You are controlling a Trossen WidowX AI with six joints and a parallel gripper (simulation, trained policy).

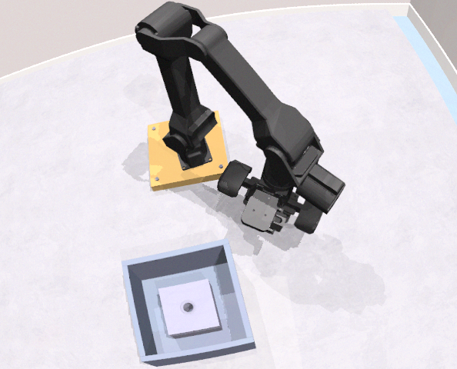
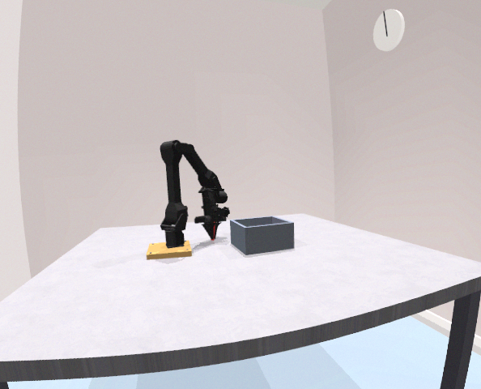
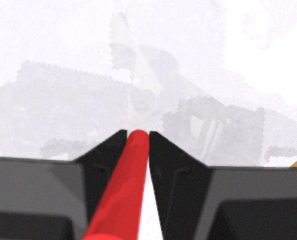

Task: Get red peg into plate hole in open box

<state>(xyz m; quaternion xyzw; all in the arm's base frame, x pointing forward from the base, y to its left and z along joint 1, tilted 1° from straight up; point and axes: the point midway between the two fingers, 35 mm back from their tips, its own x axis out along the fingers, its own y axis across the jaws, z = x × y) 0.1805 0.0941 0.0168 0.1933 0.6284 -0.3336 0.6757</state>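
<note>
My gripper tip is 30 mm below the red peg. Also, from my gripper tip: plate (140 mm ahead, 180 mm to the right, 40 mm above); grey-blue box (140 mm ahead, 180 mm to the right, 20 mm above).
</note>
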